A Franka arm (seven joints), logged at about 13 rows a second.
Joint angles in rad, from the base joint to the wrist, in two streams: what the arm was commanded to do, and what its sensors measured. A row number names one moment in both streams.
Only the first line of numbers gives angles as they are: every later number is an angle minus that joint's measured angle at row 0.
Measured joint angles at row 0:
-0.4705, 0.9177, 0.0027, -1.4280, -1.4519, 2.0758, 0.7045
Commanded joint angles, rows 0 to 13:
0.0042, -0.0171, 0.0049, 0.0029, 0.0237, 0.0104, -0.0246
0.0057, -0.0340, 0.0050, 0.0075, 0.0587, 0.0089, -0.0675
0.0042, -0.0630, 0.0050, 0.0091, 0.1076, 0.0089, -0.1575
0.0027, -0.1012, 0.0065, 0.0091, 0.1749, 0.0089, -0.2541
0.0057, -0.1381, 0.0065, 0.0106, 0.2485, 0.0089, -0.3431
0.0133, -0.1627, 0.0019, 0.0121, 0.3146, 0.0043, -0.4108
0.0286, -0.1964, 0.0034, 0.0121, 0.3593, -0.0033, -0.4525
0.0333, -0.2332, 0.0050, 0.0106, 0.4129, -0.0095, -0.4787
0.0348, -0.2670, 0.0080, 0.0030, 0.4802, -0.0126, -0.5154
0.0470, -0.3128, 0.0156, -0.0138, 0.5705, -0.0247, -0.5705
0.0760, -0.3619, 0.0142, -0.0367, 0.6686, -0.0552, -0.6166
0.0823, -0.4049, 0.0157, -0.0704, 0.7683, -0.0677, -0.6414
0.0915, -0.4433, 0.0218, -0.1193, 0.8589, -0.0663, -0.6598
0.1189, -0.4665, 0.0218, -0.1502, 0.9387, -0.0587, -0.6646
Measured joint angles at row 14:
0.0925, -0.3790, 0.0194, -0.0347, 0.8295, -0.0669, -0.6479
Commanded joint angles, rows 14 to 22:
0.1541, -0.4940, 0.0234, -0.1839, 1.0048, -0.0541, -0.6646
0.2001, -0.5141, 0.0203, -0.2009, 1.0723, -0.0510, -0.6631
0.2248, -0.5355, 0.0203, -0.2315, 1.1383, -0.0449, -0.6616
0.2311, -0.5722, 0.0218, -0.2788, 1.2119, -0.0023, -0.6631
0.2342, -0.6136, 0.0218, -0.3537, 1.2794, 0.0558, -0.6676
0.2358, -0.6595, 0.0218, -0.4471, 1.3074, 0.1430, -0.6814
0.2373, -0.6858, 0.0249, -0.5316, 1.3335, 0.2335, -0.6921
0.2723, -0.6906, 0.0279, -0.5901, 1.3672, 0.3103, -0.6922
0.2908, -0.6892, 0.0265, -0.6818, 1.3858, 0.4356, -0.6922
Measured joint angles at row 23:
0.2544, -0.6301, 0.0306, -0.4910, 1.3372, 0.2578, -0.6797
